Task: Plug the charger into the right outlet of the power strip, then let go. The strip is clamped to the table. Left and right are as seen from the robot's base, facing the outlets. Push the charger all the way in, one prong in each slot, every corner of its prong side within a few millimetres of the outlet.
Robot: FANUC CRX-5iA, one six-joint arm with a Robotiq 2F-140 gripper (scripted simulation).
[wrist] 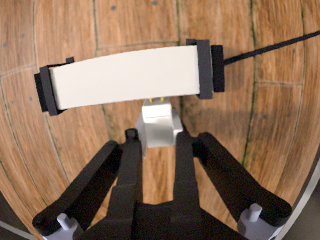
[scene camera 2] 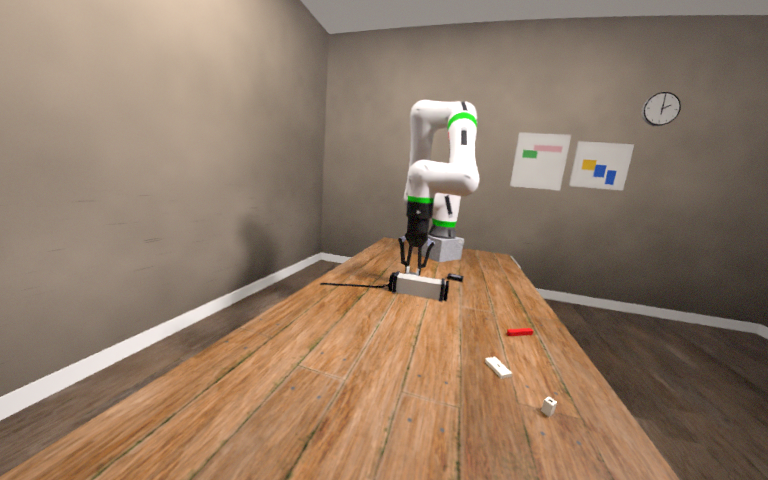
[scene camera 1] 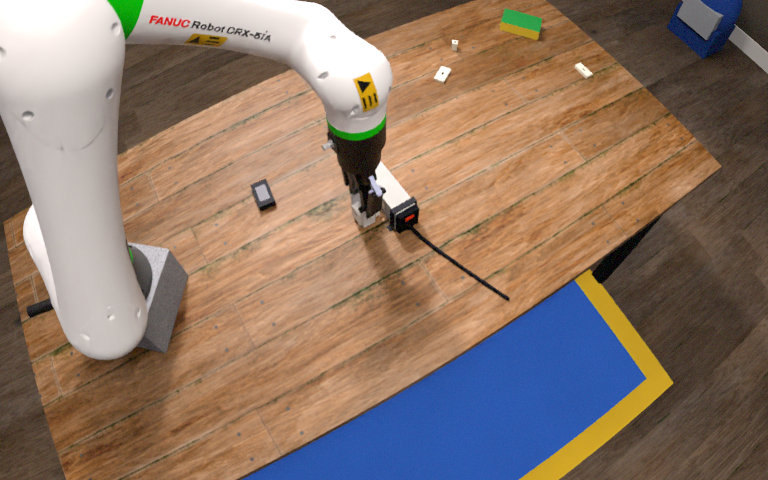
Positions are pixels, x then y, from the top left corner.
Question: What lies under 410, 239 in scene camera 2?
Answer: My gripper.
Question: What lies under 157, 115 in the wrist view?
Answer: A white charger.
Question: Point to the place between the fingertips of my gripper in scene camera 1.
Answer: At 363, 216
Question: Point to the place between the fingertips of my gripper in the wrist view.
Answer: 159, 120
